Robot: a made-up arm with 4 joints.
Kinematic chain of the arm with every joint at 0, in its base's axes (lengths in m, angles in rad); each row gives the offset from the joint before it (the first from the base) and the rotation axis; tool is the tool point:
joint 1: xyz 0 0 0.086 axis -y
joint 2: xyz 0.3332 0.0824 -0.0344 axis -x
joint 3: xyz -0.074 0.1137 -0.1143 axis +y
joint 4: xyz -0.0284 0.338 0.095 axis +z
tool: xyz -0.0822 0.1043 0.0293
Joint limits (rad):
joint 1: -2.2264..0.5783
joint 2: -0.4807..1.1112
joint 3: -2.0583..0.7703
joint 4: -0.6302..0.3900
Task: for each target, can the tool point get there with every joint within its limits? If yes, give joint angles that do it. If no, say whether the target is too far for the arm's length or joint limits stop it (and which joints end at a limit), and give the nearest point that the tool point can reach.
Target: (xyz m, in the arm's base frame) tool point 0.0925 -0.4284 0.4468
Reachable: no: joint limits stop it (at a limit: joint 1, joint 2, joint 4) | nearest point -0.5322 0.1159 0.3693 | short by 0.832 m
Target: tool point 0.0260 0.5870 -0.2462
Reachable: yes | joints -0.2875 0.3962 -0.6105 -0.2353
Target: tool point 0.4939 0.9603 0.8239
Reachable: no: too far | nearest point 0.2214 0.6014 0.4168 | short by 0.607 m
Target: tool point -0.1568 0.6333 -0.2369
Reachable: yes | joints -1.3433 0.3647 0.5277 -0.5096
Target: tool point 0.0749 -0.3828 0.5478
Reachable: no: joint limits stop it (at a limit: joint 1, joint 2, joint 4) | nearest point -0.5255 0.1242 0.3713 | short by 0.805 m
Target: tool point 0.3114 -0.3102 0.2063
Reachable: no: joint limits stop it (at a limit: joint 1, joint 2, joint 3, joint 4) | nearest point 0.5263 0.0430 -0.3236 | short by 0.672 m
